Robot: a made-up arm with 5 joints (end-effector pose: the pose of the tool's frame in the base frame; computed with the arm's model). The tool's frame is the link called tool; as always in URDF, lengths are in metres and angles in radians.
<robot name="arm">
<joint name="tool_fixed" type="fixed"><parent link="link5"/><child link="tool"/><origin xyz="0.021 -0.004 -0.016" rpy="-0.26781 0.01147 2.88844"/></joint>
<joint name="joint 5" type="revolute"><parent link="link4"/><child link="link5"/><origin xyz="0.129 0.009 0.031" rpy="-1.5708 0 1.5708"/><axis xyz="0 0 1"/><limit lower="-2.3" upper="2.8" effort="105" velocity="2.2"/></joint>
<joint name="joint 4" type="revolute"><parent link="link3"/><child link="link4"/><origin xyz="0.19 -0.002 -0.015" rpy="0 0 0"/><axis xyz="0 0 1"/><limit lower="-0.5" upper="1.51" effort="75" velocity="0.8"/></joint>
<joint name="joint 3" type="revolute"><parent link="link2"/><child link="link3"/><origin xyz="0.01 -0.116 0.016" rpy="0 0 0"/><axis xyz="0 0 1"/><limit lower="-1.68" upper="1.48" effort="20" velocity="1.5"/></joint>
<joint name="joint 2" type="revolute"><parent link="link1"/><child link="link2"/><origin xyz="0.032 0.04 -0.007" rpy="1.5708 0 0"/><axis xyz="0 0 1"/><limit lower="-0.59" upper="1.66" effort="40" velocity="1.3"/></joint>
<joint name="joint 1" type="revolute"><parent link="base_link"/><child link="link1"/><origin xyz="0.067 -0.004 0.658" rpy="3.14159 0 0"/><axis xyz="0 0 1"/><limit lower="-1.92" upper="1.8" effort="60" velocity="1.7"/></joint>
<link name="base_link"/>
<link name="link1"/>
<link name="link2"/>
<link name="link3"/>
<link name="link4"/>
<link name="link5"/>
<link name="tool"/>
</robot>
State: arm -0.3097 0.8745 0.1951 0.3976 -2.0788
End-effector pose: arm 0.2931 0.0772 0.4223 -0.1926 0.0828 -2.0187
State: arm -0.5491 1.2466 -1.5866 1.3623 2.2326
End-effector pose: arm 0.4222 0.1816 0.6344 -0.7801 0.2187 2.4681
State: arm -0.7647 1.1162 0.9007 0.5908 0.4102
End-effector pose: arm 0.0184 -0.0683 0.4866 -0.0043 1.0275 1.0721
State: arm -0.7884 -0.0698 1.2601 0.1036 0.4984
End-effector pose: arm 0.1603 0.0692 0.4582 -0.3365 -0.2570 1.0421
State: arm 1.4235 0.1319 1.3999 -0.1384 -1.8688
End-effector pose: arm 0.0915 -0.0945 0.4464 -0.1161 0.1039 2.7465
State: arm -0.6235 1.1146 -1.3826 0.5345 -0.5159
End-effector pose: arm 0.4342 0.2673 0.6968 0.9187 -0.7617 -0.6669
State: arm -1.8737 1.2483 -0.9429 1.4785 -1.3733
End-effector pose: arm -0.0315 0.2663 0.4973 -0.4806 -0.0005 0.2461
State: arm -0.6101 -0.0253 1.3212 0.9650 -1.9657
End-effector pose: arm 0.0633 0.0054 0.4853 -0.8473 -0.3848 -1.4960
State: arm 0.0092 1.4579 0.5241 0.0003 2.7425
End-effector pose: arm 0.0912 -0.0241 0.3568 -0.0098 -0.3124 2.4407
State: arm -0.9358 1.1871 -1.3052 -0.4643 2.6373
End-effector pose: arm 0.3506 0.3444 0.8095 -2.6091 0.6441 1.9694
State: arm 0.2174 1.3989 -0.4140 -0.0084 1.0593
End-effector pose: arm 0.3713 -0.0962 0.3849 -0.7195 -0.3877 0.6764
